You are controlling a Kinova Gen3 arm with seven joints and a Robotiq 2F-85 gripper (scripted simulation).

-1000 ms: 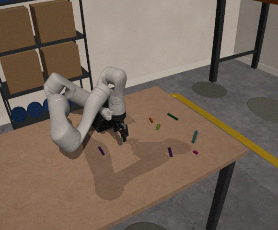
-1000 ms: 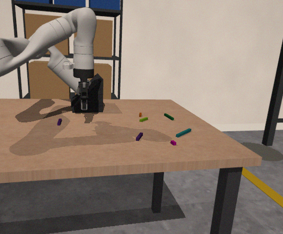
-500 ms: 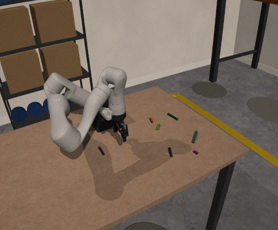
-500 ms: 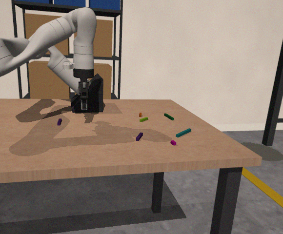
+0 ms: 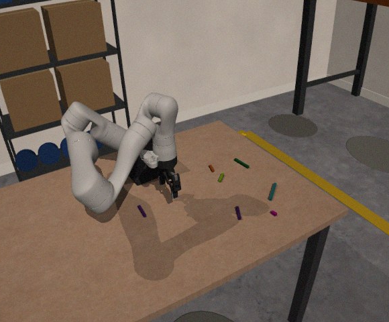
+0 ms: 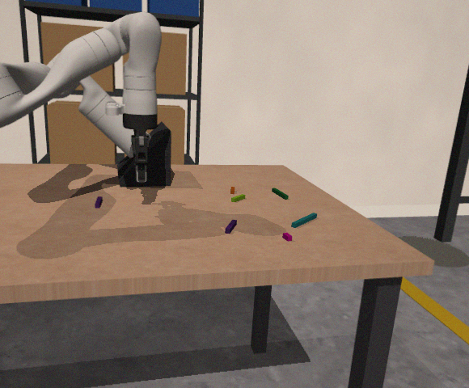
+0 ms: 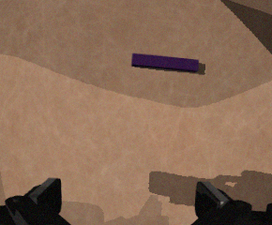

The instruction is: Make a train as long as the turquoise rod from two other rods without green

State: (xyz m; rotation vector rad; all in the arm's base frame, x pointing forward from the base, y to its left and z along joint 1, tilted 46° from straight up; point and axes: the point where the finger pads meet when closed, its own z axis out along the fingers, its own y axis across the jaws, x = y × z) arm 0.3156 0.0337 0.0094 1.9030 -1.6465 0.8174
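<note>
My gripper is now 24 cm to the right of the orange rod, 14 cm past it and 7 cm above it. Round my hand: lime rod: 25 cm to the left, 7 cm below, 6 cm behind; purple rod: 10 cm to the right, 7 cm below, 2 cm behind; magenta rod: 30 cm to the left, 21 cm ahead, 7 cm below.
</note>
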